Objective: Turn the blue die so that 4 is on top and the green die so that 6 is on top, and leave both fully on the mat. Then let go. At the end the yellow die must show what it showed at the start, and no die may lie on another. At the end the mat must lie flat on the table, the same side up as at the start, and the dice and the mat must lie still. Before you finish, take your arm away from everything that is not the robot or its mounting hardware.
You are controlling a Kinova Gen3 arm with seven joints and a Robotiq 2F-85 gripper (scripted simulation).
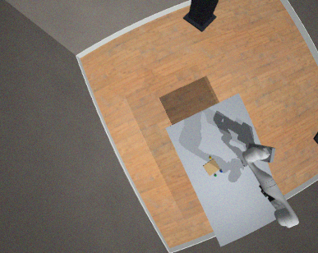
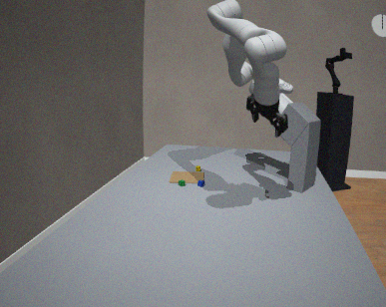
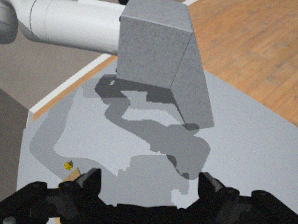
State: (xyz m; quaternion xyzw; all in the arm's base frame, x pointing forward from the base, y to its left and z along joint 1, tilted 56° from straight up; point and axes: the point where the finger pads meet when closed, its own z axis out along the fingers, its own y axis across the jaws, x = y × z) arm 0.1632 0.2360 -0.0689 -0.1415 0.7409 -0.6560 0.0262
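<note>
My gripper is now 35 cm to the left of the tan mat, 27 cm above it and 19 cm short of it. Round my hand: blue die (27 cm below, 25 cm to the right, 16 cm ahead); green die (27 cm below, 26 cm to the right, 23 cm ahead); yellow die (44 cm to the right, 27 cm below, 13 cm ahead).
</note>
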